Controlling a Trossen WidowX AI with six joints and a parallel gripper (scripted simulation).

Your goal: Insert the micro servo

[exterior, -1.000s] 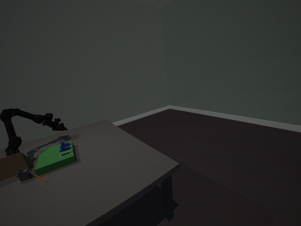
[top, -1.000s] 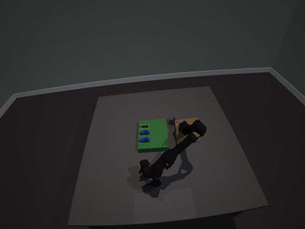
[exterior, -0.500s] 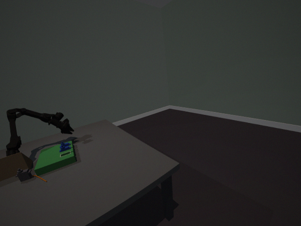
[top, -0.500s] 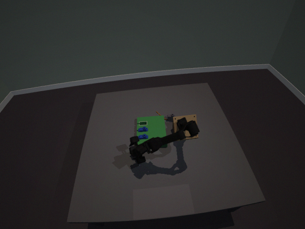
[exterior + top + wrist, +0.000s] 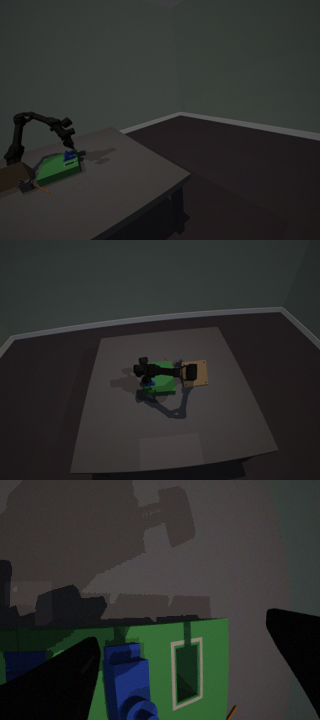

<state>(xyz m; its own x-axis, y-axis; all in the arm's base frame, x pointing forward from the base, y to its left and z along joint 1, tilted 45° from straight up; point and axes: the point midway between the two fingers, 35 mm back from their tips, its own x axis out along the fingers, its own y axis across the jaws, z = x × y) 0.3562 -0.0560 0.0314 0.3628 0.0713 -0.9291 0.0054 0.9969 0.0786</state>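
Now: the green deck 16 cm behind my gripper tip, 10 cm below it and 1 cm to the left of it.
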